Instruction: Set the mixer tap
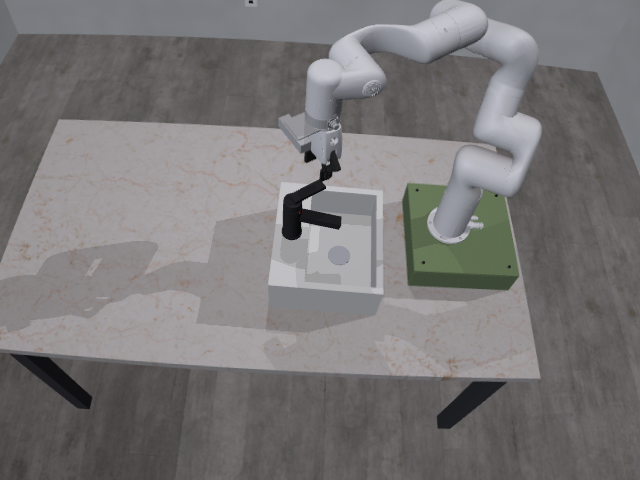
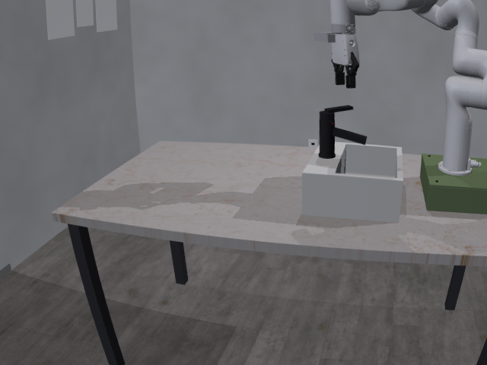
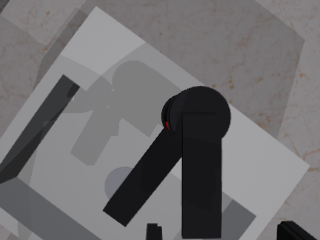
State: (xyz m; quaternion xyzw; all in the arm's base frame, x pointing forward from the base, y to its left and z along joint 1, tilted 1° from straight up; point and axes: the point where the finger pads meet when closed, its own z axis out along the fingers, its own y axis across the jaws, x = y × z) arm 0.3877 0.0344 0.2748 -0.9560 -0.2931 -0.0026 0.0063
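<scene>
Now: the lever 2 cm ahead of my hand, 1 cm to the left of it and 9 cm below it. The rest, counted from my hand: white sink: 6 cm behind, 4 cm to the left, 32 cm below.
</scene>
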